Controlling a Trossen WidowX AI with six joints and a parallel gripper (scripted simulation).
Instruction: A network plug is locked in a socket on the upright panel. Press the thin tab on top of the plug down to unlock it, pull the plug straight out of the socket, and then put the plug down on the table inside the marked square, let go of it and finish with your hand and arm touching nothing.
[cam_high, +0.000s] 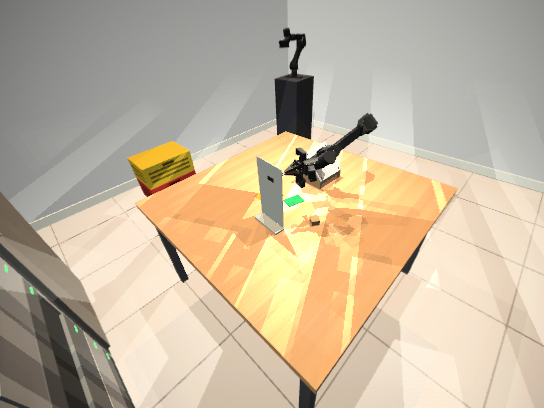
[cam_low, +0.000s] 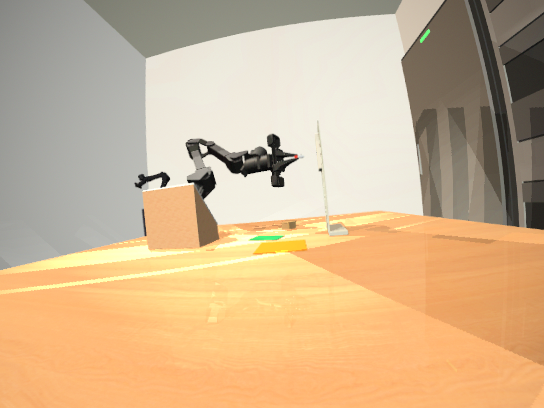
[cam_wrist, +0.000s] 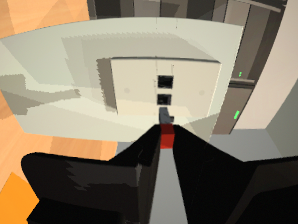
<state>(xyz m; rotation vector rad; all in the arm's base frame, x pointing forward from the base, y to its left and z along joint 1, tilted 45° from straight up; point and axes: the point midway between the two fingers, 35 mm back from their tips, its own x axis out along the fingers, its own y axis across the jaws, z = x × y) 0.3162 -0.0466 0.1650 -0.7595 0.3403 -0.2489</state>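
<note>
The orange marked square is 26 cm below my gripper tip, 19 cm to the right of it and 8 cm behind it. Round my gripper tip: red-and-grey plug 1 cm ahead; white upright panel 10 cm below, 8 cm ahead, 2 cm to the right; small tan cube 24 cm below, 14 cm to the left, 5 cm behind.
</note>
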